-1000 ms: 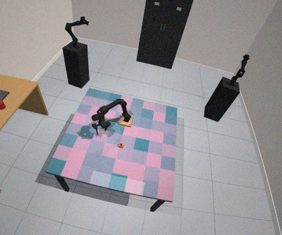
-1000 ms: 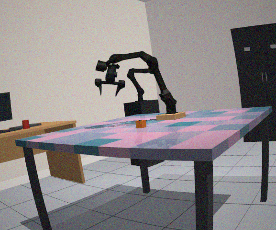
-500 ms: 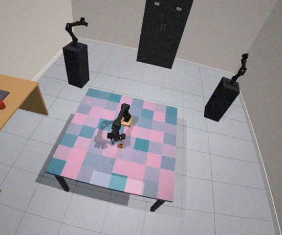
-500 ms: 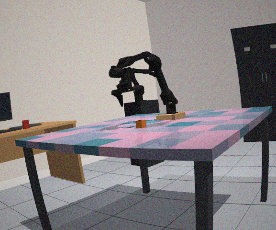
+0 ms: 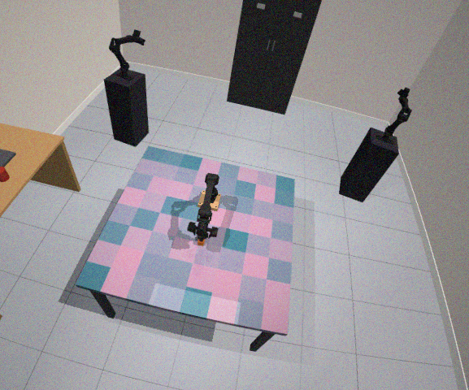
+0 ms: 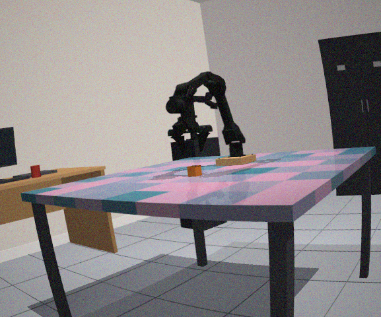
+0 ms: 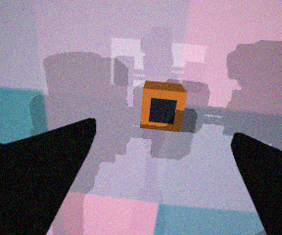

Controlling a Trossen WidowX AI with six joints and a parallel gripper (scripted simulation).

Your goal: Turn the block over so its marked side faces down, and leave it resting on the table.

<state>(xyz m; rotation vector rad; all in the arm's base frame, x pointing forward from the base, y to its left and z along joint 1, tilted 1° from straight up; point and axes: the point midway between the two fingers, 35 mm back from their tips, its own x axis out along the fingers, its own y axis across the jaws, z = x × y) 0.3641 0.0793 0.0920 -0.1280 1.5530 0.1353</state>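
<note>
Right now my gripper tip is 7 cm above the orange block and 1 cm past it.
</note>
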